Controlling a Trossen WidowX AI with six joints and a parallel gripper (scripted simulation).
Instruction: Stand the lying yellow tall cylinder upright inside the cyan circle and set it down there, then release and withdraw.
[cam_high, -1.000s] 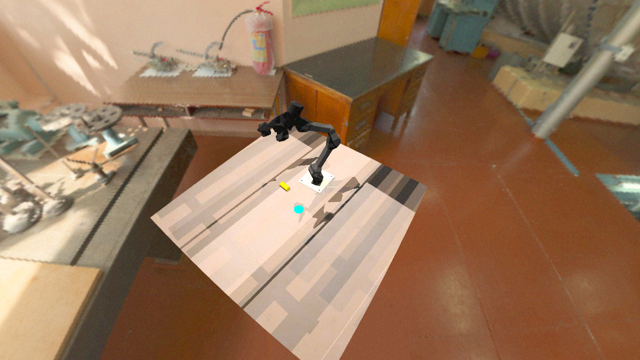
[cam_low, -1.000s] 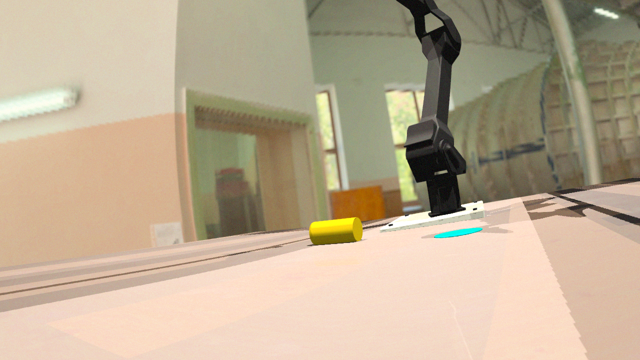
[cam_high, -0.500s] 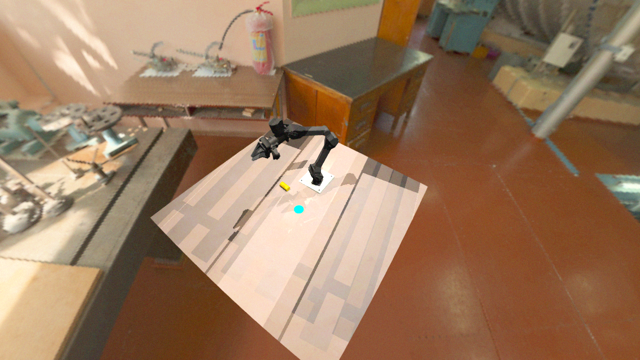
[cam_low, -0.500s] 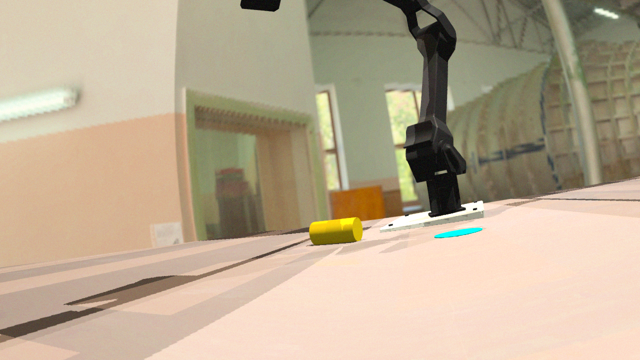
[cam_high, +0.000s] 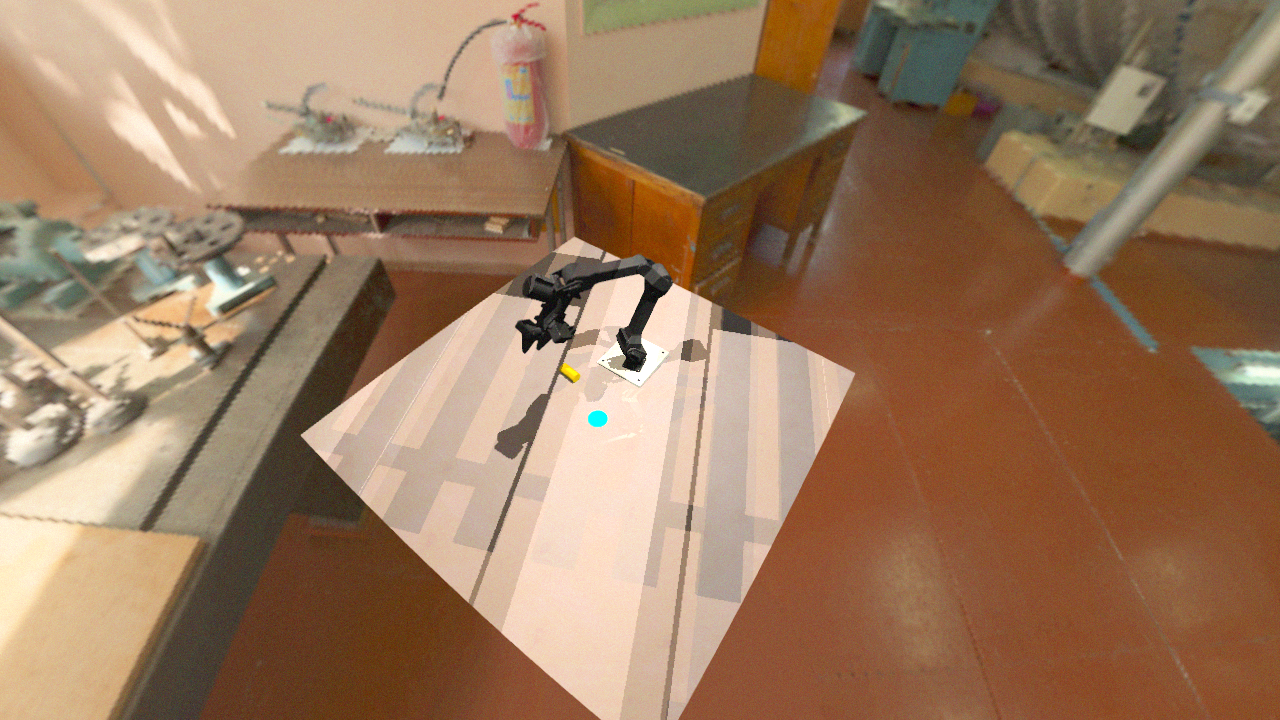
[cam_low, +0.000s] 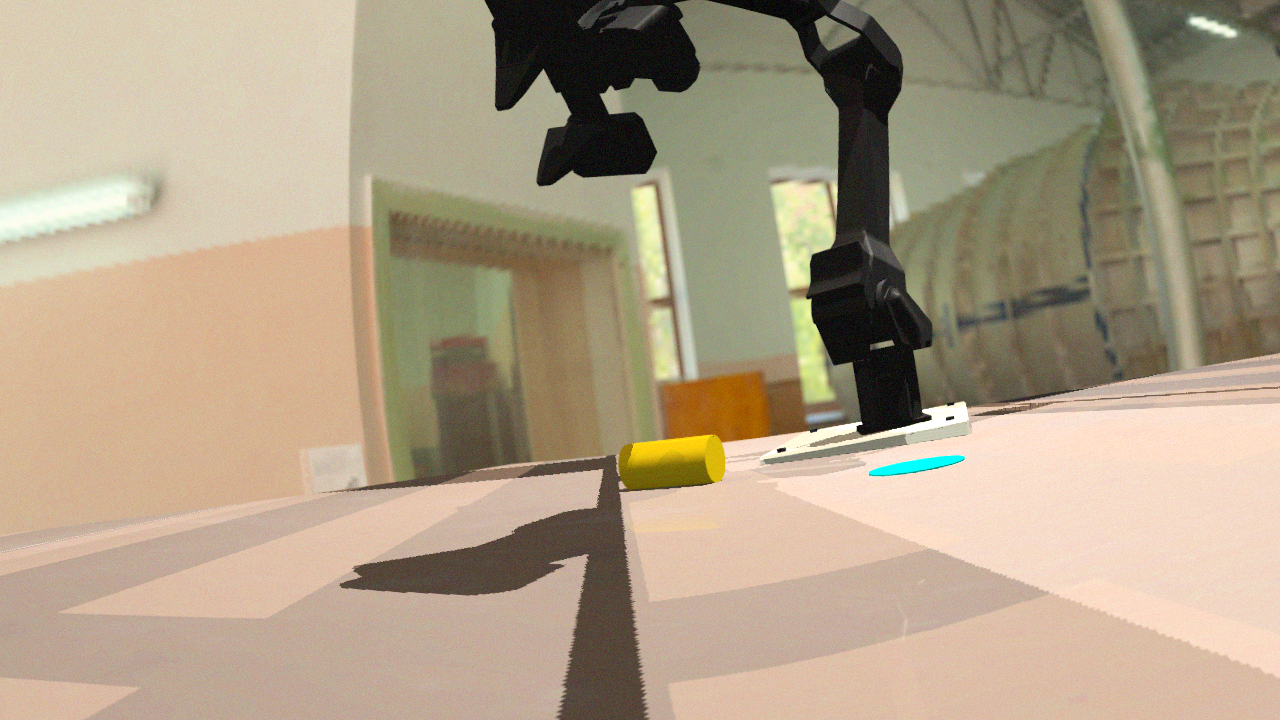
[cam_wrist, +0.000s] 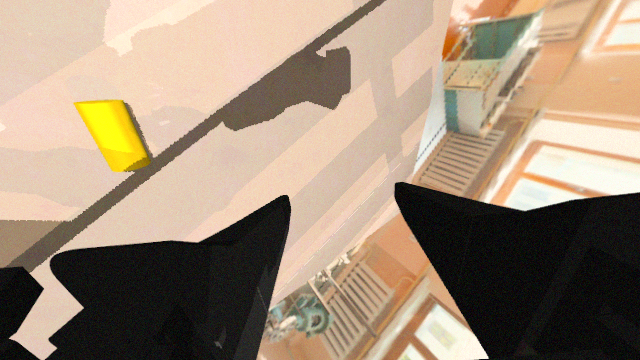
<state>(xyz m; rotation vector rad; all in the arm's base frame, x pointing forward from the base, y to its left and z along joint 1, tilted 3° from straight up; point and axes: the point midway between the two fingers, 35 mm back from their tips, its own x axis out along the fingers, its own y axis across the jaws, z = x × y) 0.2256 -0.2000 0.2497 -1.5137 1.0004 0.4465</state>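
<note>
Right now the yellow cylinder is 12 cm behind my gripper tip, 5 cm to the left of it and 20 cm below it. Round my gripper tip: cyan circle 20 cm to the left, 22 cm below.
</note>
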